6 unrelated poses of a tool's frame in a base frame.
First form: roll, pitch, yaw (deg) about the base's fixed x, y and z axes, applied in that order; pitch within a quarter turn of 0, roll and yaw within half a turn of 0; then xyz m.
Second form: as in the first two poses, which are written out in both.
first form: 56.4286 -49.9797 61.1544 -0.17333 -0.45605 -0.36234
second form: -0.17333 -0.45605 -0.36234 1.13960 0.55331 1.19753
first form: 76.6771 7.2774 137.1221 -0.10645 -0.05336 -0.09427
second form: -0.10645 -0.05336 -0.09427 -1.26849 0.69545 2.81388
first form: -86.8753 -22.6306 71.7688 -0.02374 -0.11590 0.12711
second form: -0.02374 -0.11590 0.12711 -1.40044 -1.26950 -0.23268
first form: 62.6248 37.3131 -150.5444 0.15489 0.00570 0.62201
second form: 0.15489 0.00570 0.62201 -1.04906 -0.74691 2.80465
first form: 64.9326 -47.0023 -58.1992 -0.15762 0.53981 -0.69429
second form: -0.15762 0.53981 -0.69429 0.63743 -1.20302 -0.03052
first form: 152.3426 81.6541 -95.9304 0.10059 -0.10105 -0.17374
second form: 0.10059 -0.10105 -0.17374 -1.70970 -0.38025 1.58695
